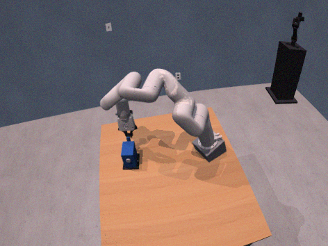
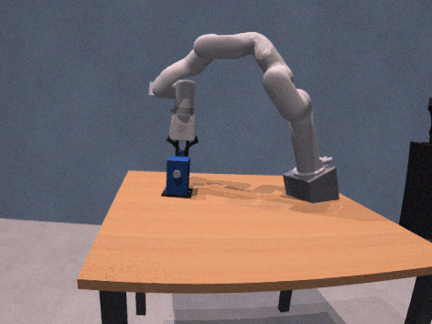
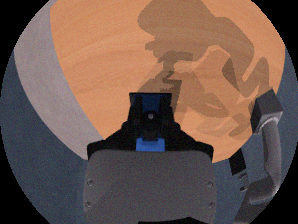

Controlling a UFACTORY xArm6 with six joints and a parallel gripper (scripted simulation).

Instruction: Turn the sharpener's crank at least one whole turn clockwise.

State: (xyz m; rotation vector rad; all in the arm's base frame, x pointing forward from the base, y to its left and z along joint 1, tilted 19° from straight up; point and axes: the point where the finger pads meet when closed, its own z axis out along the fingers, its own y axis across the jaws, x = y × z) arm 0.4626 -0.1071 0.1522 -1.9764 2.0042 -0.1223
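Now: hand 2 cm to the right of the crank knob.
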